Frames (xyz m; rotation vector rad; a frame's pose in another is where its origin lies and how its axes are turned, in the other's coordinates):
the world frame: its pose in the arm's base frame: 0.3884 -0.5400 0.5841 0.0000 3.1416 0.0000
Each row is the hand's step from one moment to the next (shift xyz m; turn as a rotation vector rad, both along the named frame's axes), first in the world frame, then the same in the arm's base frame.
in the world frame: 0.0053 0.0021 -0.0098 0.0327 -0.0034 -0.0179
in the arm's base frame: -0.0053 0.0021 0.0098 -0.0327 -0.0034 0.0179
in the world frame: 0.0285 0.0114 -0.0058 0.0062 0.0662 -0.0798
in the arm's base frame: -0.0285 0.0114 0.0058 -0.0062 0.0662 0.0798
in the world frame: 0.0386 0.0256 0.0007 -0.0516 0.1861 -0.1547
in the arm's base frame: -0.0386 0.0256 -0.0007 0.0516 0.1861 0.1547
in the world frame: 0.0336 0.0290 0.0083 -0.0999 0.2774 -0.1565
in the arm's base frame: -0.0336 0.0290 -0.0083 0.0999 0.2774 0.1565
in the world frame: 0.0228 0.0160 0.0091 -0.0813 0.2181 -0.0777
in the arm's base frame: -0.0228 0.0160 -0.0091 0.0813 0.2181 0.0777
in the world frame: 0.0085 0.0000 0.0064 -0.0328 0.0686 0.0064
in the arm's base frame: -0.0085 0.0000 -0.0064 0.0328 0.0686 -0.0064
